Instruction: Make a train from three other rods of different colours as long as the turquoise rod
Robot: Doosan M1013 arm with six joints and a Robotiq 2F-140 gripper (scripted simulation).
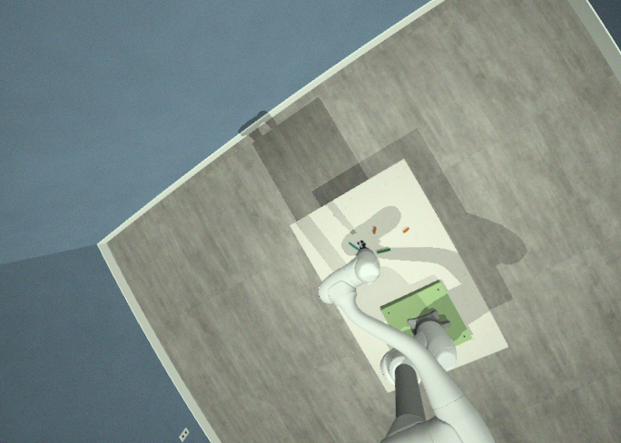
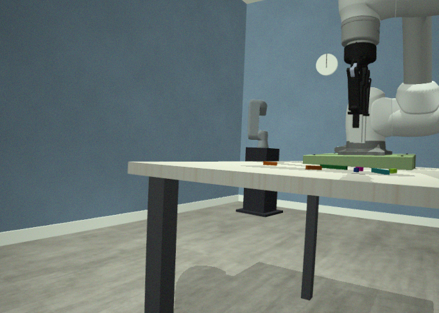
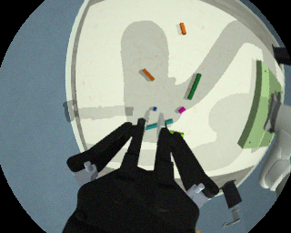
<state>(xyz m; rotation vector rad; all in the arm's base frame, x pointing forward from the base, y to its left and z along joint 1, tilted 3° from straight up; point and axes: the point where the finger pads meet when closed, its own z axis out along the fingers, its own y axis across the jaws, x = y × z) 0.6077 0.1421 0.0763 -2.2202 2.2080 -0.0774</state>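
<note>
The small blue rod lies 100 mm below my hand. Also, from my hand: magenta rod: 80 mm behind, 20 mm to the right, 100 mm below; then lime rod: 90 mm behind, 70 mm to the left, 100 mm below; then turquoise rod: 20 mm behind, 50 mm to the left, 100 mm below.
</note>
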